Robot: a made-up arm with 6 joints.
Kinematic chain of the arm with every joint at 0, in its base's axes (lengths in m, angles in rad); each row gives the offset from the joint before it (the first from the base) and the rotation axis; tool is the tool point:
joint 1: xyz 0 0 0.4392 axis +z
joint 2: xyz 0 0 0 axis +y
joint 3: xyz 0 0 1.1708 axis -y
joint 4: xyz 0 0 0 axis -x
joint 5: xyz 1.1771 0 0 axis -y
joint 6: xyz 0 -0.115 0 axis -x
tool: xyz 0 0 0
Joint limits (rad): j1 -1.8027..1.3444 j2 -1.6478..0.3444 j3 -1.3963..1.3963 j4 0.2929..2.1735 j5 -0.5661..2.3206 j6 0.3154..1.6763
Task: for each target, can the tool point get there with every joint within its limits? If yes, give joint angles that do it. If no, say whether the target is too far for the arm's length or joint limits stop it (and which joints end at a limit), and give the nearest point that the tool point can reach.
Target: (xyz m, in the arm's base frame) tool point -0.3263 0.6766 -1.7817
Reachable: no: joint limits stop it (at a limit: joint 1, joint 2, joint 4) | nearest point 0.0404 0.4658 0.3623 | short by 2.185 m
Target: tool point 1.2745 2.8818 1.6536
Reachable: no: too far | nearest point 0.5661 2.1135 1.2966 | short by 1.104 m
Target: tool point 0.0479 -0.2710 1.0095
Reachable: yes | joints -1.0718 -0.8850 -1.0938 0.7046 1.0267 1.4424
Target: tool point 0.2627 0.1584 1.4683
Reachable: yes | joints 0.4597 -0.8180 -0.7184 1.7939 2.0348 0.8596
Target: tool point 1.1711 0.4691 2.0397
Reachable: yes | joints 0.4208 0.1409 0.4360 1.1187 0.5563 0.8272
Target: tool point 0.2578 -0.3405 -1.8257
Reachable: no: joint limits stop it (at a limit: joint 2) | nearest point 0.2454 -0.3241 0.3586 | short by 2.184 m
